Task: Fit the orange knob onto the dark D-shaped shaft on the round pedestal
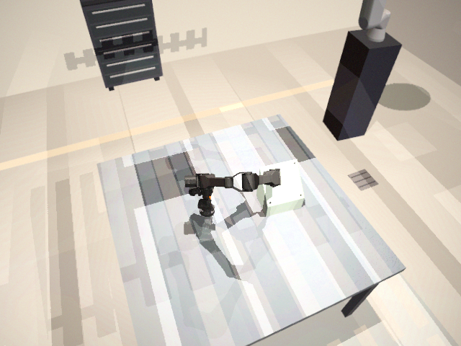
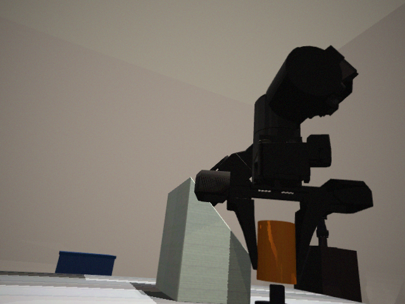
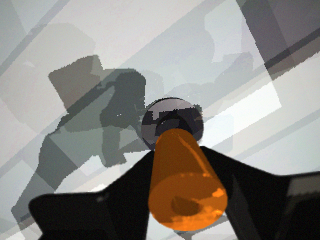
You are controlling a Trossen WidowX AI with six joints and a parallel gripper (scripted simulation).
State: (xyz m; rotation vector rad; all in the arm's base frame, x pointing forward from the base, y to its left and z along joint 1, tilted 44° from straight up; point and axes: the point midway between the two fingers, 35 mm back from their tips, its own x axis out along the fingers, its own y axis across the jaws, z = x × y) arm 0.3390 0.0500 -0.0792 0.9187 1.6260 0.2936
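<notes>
My gripper tip is now 20 mm below the orange knob. Round my gripper tip: dark pedestal: 40 mm below.
</notes>
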